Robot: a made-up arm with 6 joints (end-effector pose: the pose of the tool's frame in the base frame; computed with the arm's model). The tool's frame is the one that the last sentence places. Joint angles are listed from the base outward.
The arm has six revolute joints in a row. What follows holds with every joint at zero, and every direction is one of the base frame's.
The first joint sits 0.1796 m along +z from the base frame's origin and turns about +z.
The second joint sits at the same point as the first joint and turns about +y.
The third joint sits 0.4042 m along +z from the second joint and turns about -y.
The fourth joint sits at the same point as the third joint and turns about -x.
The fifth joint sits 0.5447 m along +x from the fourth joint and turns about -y.
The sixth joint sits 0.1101 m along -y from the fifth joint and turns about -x.
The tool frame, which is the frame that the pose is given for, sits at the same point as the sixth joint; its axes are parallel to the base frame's.
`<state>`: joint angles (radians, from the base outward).
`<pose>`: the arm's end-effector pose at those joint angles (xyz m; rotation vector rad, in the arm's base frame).
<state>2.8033 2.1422 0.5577 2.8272 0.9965 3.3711</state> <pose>-0.3805 0.0229 -0.5841 2.8482 -0.8578 -0.9191</pose>
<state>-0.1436 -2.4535 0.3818 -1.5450 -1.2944 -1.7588</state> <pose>-0.7356 0.1035 0.1366 0.4466 0.3235 1.6723</pose>
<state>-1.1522 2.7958 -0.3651 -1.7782 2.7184 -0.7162</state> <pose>-0.1441 0.3797 -0.0824 -0.8714 0.7731 -1.4413</pose>
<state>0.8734 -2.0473 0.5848 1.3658 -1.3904 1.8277</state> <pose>-0.5526 -0.6945 0.1658 -0.7999 0.0381 -0.8170</pose>
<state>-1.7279 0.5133 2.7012 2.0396 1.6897 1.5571</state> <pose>0.0799 0.1866 0.9191 0.9480 -0.4577 -0.4717</pose>
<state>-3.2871 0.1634 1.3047 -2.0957 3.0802 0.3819</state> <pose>-0.3832 0.0004 1.0340 0.7004 1.1019 -0.4677</pose>
